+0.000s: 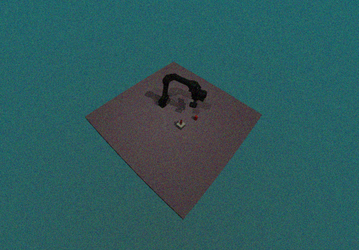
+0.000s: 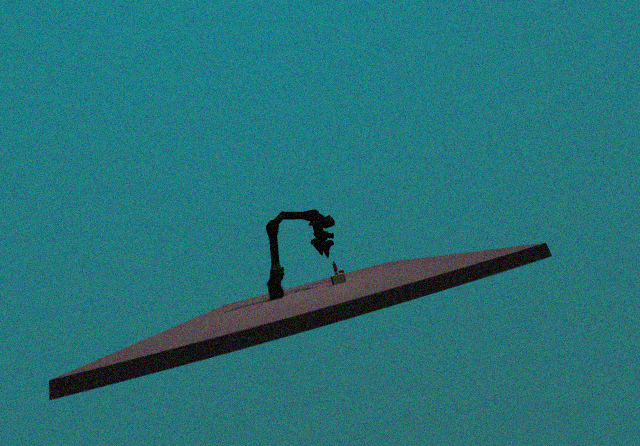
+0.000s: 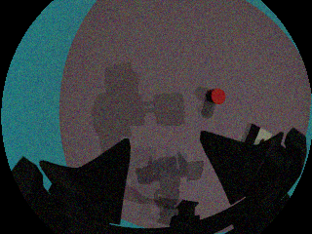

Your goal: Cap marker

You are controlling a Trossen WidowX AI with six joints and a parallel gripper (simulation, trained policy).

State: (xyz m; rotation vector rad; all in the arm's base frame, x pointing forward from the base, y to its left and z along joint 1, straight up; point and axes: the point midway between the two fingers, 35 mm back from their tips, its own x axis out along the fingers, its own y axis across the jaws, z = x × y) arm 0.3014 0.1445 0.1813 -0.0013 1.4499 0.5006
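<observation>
Now: gripper tip 60 mm short of the red cap, 60 mm to the left of it and 120 mm above it. From my gripper tip the other things lie so: pale holder block (10 mm ahead, 230 mm to the right, 130 mm below).
</observation>
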